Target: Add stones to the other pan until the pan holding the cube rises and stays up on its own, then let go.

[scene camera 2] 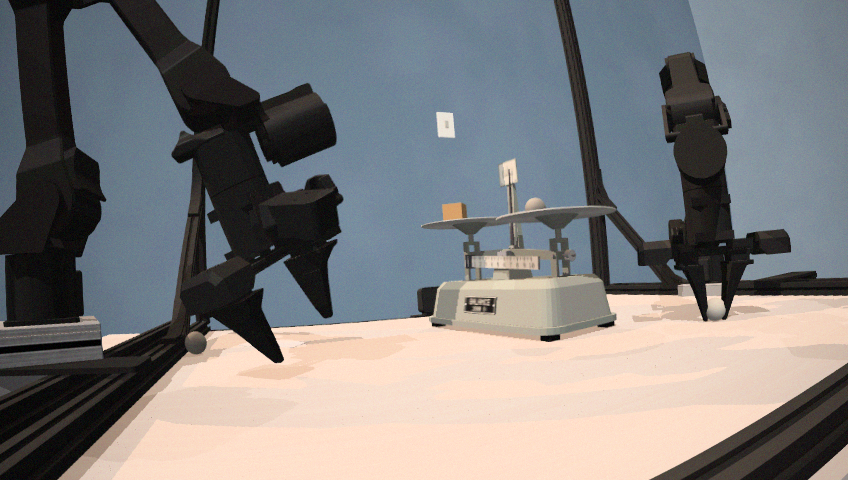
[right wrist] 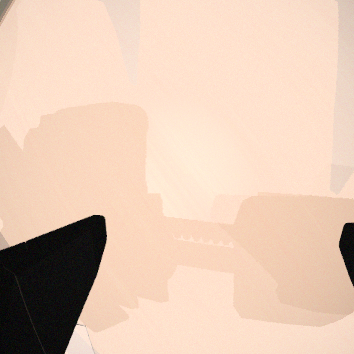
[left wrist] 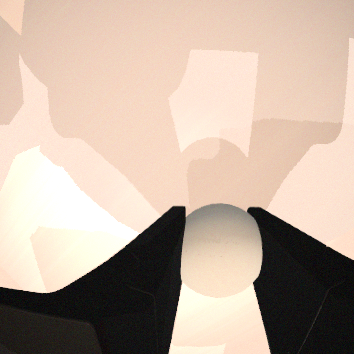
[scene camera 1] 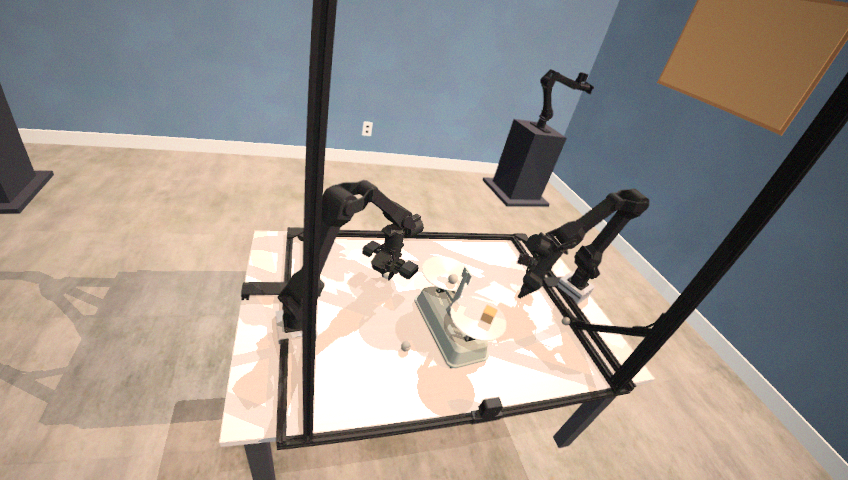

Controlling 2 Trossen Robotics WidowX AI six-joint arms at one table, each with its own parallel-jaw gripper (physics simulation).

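Places are measured from the left arm's base along level axes (x up, y ahead, z left), in metres.
Pixels of known places: left gripper, fingertip midpoint: [scene camera 2: 714, 320] [left wrist: 215, 218] [scene camera 1: 386, 278]; right gripper, fingertip midpoint: [scene camera 2: 305, 338] [right wrist: 230, 233] [scene camera 1: 519, 294]; left arm's base, link origin: [scene camera 2: 711, 282] [scene camera 1: 296, 322]; right arm's base, link origin: [scene camera 2: 44, 322] [scene camera 1: 577, 282].
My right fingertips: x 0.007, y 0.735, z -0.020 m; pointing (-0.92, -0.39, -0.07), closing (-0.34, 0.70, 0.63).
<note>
For each thing: its top centre in the pictures, then the offset to it from my right fingertips.
- balance, top centre: [scene camera 2: 503, 160] [scene camera 1: 470, 271] dz -0.067, dx +0.204, dy -0.301 m
- orange cube, top centre: [scene camera 2: 454, 204] [scene camera 1: 490, 310] dz -0.171, dx +0.157, dy -0.279 m
- round stone, top centre: [scene camera 2: 534, 198] [scene camera 1: 454, 275] dz -0.016, dx +0.143, dy -0.308 m
- loose stone, top centre: [scene camera 1: 406, 343] dz -0.112, dx -0.001, dy -0.458 m
A balance [scene camera 1: 461, 355] [scene camera 2: 535, 306] stands mid-table. An orange cube [scene camera 1: 489, 314] [scene camera 2: 454, 211] rests on one pan [scene camera 1: 468, 328] [scene camera 2: 437, 225]; a round stone [scene camera 1: 452, 278] [scene camera 2: 534, 204] rests on the other pan [scene camera 1: 433, 271] [scene camera 2: 586, 211]. The cube's pan appears lower in scene camera 2, but perspective leaves the true tilt unclear. My left gripper [scene camera 1: 386, 275] [scene camera 2: 715, 308] [left wrist: 215, 218] is shut on another pale stone, close to the table beside the balance. My right gripper [scene camera 2: 304, 337] [right wrist: 230, 233] is open and empty above the table, on the balance's other side.
One loose stone [scene camera 1: 405, 346] lies on the table beside the balance. Another stone [scene camera 1: 565, 320] [scene camera 2: 195, 342] lies by the frame rail near the right arm. Black rails border the table, and a dark upright post [scene camera 1: 315, 208] stands near the left arm.
</note>
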